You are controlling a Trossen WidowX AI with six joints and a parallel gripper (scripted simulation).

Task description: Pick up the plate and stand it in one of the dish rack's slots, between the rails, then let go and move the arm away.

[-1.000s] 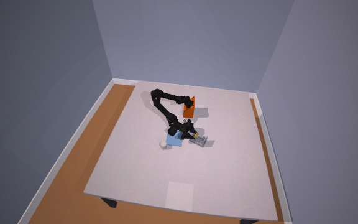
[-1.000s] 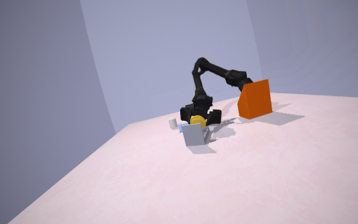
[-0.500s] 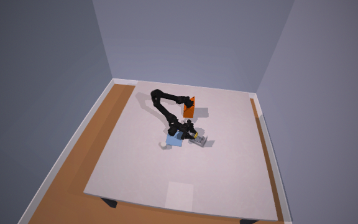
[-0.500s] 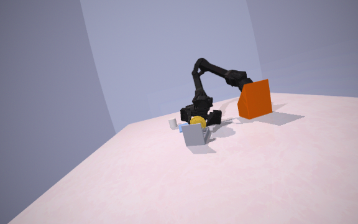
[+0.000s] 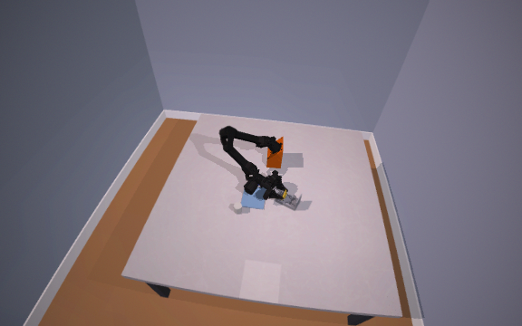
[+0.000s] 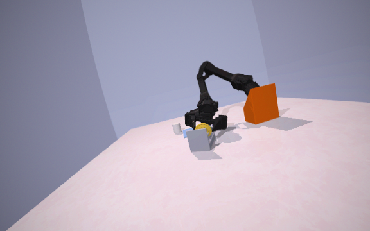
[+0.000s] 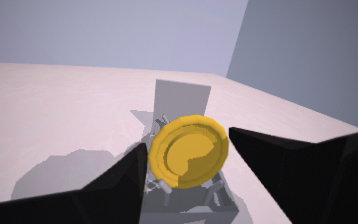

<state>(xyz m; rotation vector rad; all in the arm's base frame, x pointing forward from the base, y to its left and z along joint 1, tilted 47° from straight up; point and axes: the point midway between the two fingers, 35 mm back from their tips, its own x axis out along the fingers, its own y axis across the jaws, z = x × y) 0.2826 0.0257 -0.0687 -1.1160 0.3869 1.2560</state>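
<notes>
Right now the yellow plate is 10 mm to the right of my gripper tip and 10 mm below it. From my gripper tip the other things lie so: blue spoon (80 mm behind, 190 mm to the right, 50 mm below); grey dish rack (10 mm ahead, 20 mm to the left, 30 mm below).
</notes>
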